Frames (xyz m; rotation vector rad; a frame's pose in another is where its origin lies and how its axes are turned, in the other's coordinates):
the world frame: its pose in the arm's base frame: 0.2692 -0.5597 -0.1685 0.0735 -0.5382 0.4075
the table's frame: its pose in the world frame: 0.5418 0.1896 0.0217 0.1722 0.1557 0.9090
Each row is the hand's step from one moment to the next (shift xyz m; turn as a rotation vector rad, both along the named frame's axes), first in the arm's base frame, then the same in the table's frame.
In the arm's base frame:
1: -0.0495 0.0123 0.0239 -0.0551 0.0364 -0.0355
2: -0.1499 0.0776 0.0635 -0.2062 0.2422 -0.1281
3: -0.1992 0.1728 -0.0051 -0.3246 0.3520 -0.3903
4: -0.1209 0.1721 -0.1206 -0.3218 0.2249 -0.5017
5: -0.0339 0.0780 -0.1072 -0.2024 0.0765 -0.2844
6: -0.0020 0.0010 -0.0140 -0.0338 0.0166 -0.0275
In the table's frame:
1: 0.0079 0.0440 0.0342 0.0164 0.0689 -0.0245
2: 0.0605 0.1451 0.0884 0.1636 0.2824 -0.1053
3: 0.1266 0.2305 0.0209 0.1866 0.4815 -0.3391
4: 0.1143 0.1834 -0.1099 0.0403 0.4742 -0.4235
5: 0.0438 0.0757 -0.1053 -0.0296 0.2754 -0.2258
6: -0.0026 0.0054 -0.0129 0.0033 0.0422 -0.0195

